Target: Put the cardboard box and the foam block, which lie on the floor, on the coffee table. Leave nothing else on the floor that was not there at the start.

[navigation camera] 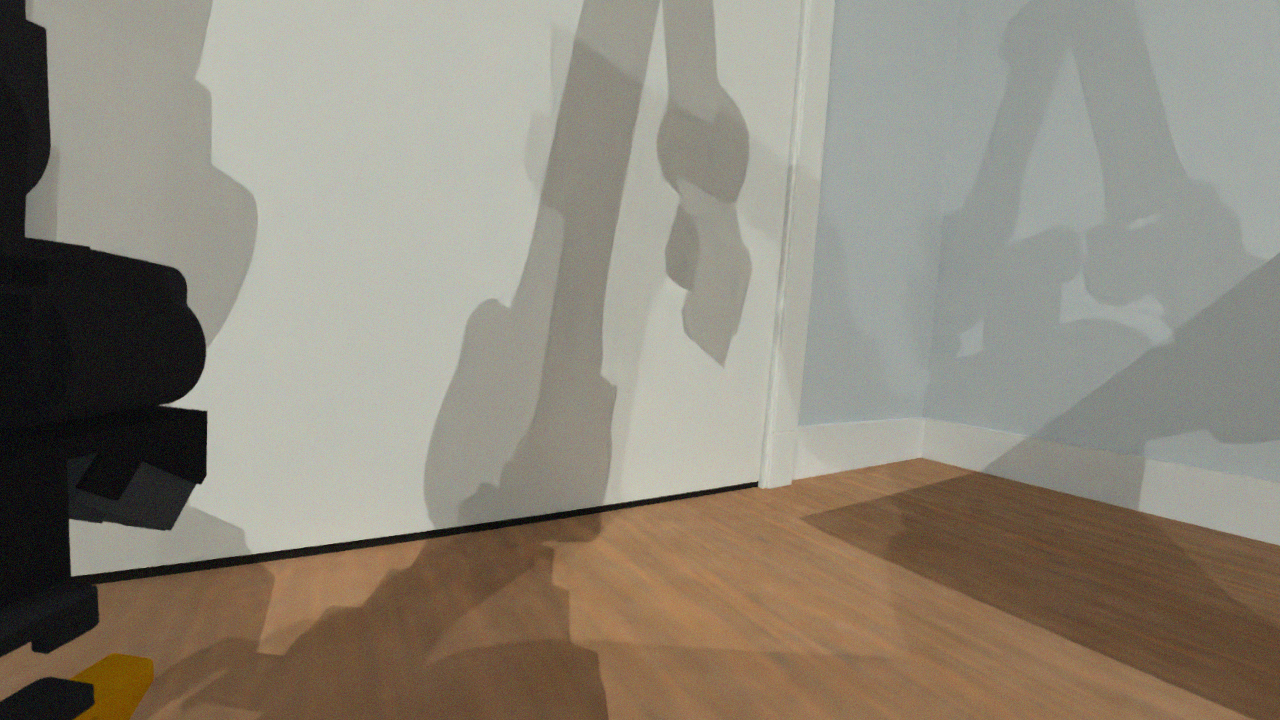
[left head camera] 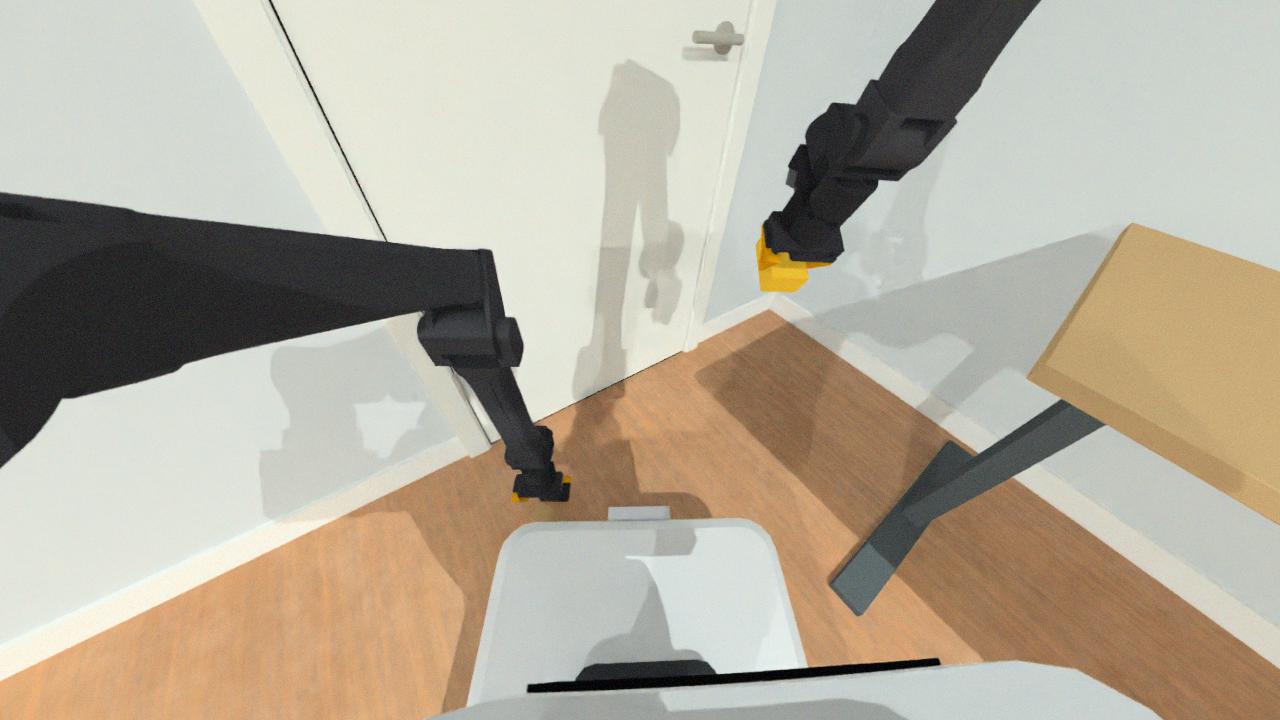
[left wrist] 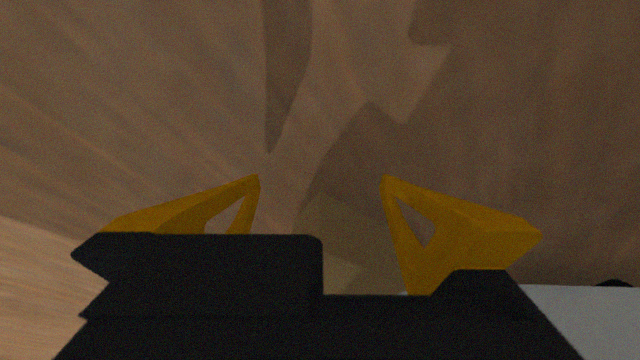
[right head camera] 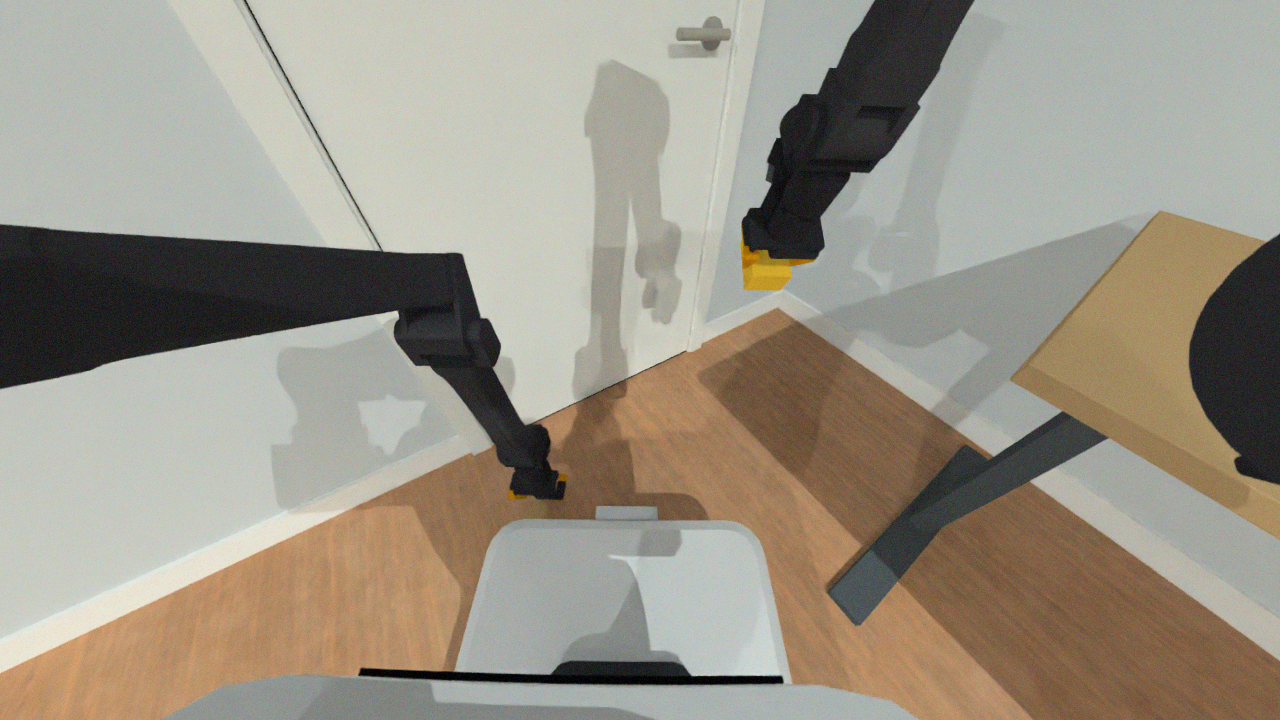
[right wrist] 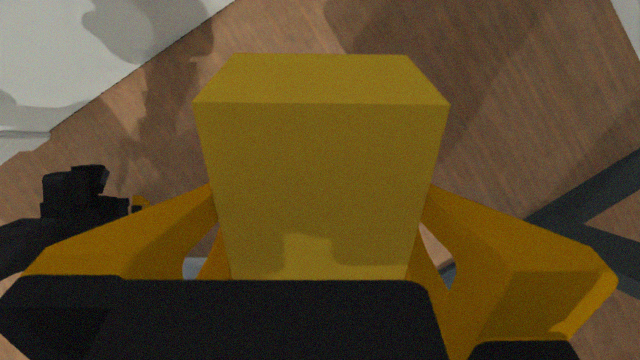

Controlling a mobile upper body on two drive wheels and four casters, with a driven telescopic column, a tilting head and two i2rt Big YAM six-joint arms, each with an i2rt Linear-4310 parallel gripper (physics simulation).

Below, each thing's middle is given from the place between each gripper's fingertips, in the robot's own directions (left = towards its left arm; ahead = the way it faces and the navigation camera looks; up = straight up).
I see the brown cardboard box [left wrist: 359, 258] 70 mm behind my left hand, 20 mm to the right of it and 10 mm above it.
My right hand is 21 cm past the brown cardboard box, 44 cm to the right of it and 62 cm above it.
